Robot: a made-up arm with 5 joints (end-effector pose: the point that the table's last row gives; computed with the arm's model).
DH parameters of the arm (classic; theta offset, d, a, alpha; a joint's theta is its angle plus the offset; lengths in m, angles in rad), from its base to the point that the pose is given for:
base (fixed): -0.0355 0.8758 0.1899 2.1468
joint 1: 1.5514 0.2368 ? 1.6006
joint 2: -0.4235 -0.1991 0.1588 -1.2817
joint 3: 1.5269 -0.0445 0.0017 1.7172
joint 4: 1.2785 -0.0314 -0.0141 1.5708
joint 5: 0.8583 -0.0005 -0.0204 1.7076
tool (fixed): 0.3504 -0.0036 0 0
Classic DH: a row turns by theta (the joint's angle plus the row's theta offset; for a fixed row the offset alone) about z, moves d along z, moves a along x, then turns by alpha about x.
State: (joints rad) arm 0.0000 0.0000 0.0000 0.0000 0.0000
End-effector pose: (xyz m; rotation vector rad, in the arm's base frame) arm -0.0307 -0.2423 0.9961 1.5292 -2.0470 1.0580
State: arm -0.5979 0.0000 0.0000 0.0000 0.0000
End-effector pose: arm 0.1359 -0.2912 1.0622 1.9449 -1.5047 0.6624
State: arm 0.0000 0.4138 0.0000 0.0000 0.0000
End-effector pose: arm -0.0307 -0.2942 1.0053 1.7137 -2.3716 0.6567
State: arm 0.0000 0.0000 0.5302 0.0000 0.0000
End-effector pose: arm -0.0078 -0.2370 1.0062 -1.2889 2.4628 -1.3474
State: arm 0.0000 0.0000 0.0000 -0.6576 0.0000
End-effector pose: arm -0.0122 -0.2486 0.9961 0.7420 -2.2943 0.7846
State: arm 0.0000 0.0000 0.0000 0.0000 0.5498
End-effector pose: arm -0.0307 -0.2515 0.9897 1.2362 -1.5656 1.4642
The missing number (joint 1, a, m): 0.1555
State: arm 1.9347 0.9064 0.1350 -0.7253 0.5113
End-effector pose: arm -0.0072 -0.0572 0.5116 0.4829 2.2070 -0.3864
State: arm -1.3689 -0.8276 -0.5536 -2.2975 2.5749
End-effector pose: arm 0.2987 -0.2385 1.0401 -1.1641 1.1327 0.5853
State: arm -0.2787 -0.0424 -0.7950 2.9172 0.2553
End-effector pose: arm 0.0249 -0.3365 1.0631 -1.8639 -0.7694 0.4670
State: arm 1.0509 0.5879 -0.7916 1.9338 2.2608
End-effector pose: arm -0.1850 -0.1625 0.7060 0.4482 0.0696 -2.5168
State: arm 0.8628 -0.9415 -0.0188 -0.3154 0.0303
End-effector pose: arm -0.0377 -0.0587 0.7433 -0.3371 -1.8073 1.5831
